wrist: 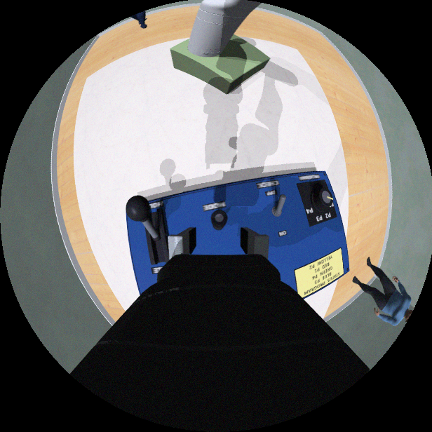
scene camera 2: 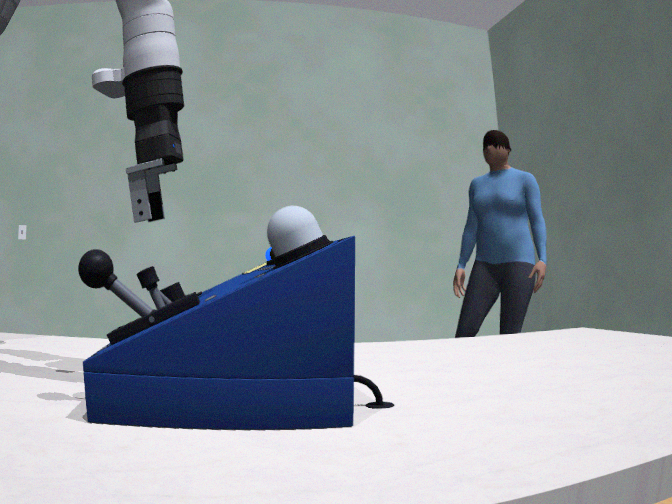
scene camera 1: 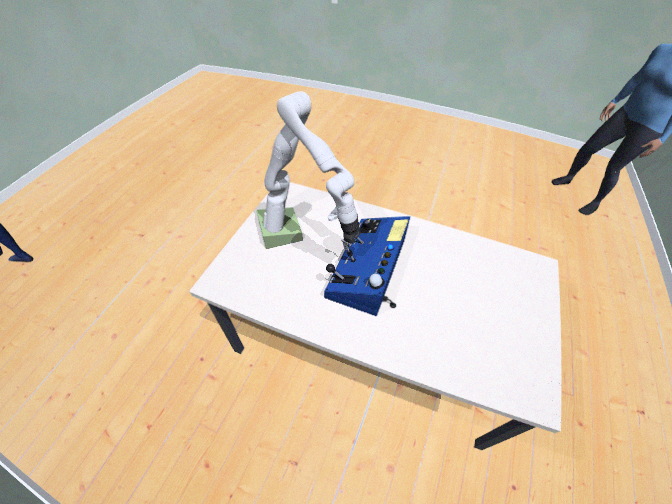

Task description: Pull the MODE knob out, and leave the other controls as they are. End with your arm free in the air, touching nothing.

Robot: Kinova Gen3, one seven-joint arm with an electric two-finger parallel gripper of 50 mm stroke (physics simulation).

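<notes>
The MODE knob (scene camera 2: 147,277) (wrist: 219,219) is a round black cap. In scene camera 2 it stands off the sloped face of the blue console (scene camera 1: 352,301) (scene camera 2: 244,347) (wrist: 186,220), with grey stem showing beneath it. My gripper (scene camera 2: 148,220) (wrist: 217,236) is open and empty, with clear air between its fingertips and the knob in scene camera 2. In the wrist view the knob lies just beyond the gap between the fingers. In scene camera 1 the knob and fingertips are too small to tell apart surely.
A ball-topped lever (scene camera 1: 330,268) (scene camera 2: 96,268) (wrist: 138,208) stands beside the knob. A CHECK toggle (wrist: 280,205) and a program dial (wrist: 322,196) are on the other side. A white dome (scene camera 1: 375,280) (scene camera 2: 293,230) and a blue light (scene camera 1: 390,247) are higher up the console.
</notes>
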